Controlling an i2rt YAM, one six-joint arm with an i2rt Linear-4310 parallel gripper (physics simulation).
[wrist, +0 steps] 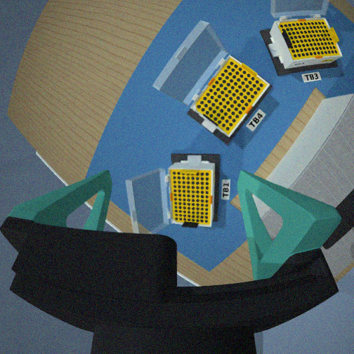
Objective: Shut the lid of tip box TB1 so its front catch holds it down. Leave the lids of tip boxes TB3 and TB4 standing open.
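Tip box TB1 (191,196), white with a yellow perforated top, sits on a dark base near the middle of the view. Its clear lid (148,201) stands open on the left side. Tip box TB4 (231,95) sits turned at an angle above it, with its clear lid (191,62) open to the upper left. Tip box TB3 (308,40) is at the upper right, with its clear lid (300,7) open at the top edge, partly cut off. My gripper (174,176) is open and empty, its green fingers apart on either side of TB1 in the view, seemingly above it.
The boxes stand on a blue mat (135,115) on a wooden table (90,55). Name labels lie beside the boxes. A pale grey ribbed object (312,150) stands at the right, beside a wooden strip. A dark object (342,220) shows at the right edge.
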